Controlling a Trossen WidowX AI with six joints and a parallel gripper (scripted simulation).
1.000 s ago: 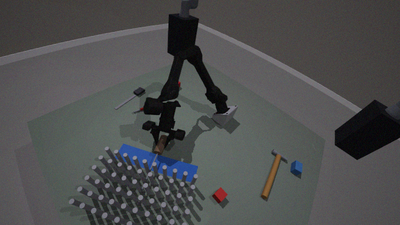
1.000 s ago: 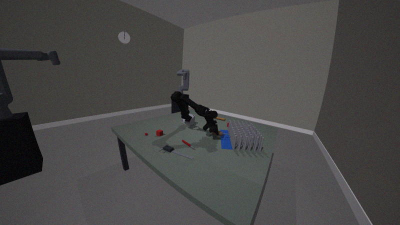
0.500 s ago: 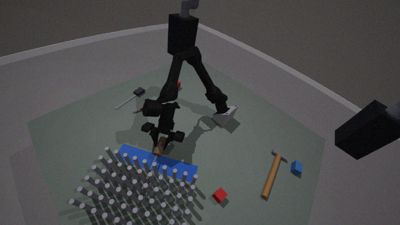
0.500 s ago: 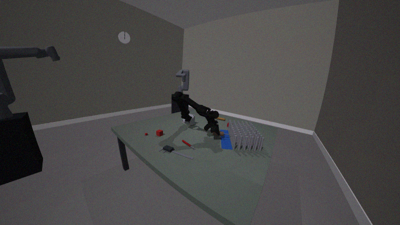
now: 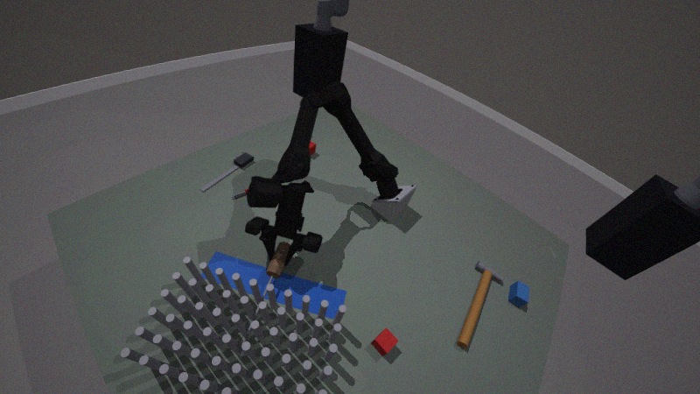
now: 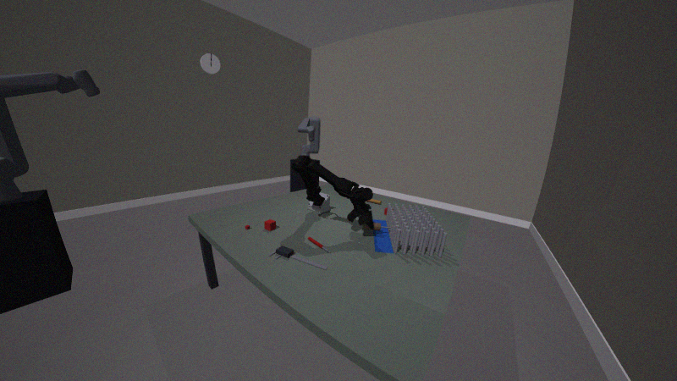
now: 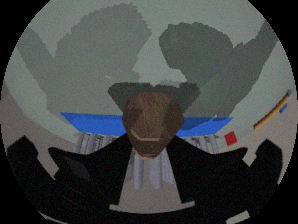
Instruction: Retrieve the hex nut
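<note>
My gripper tip is now 40 mm short of the blue taped strip, 20 mm to the right of it and 30 mm above it. The rest, counted from my gripper tip: blue cube 420 mm behind, 580 mm to the left, 10 mm below; red-handled screwdriver 100 mm behind, 280 mm to the right, 20 mm below; hook tool 90 mm ahead, 50 mm to the left.
</note>
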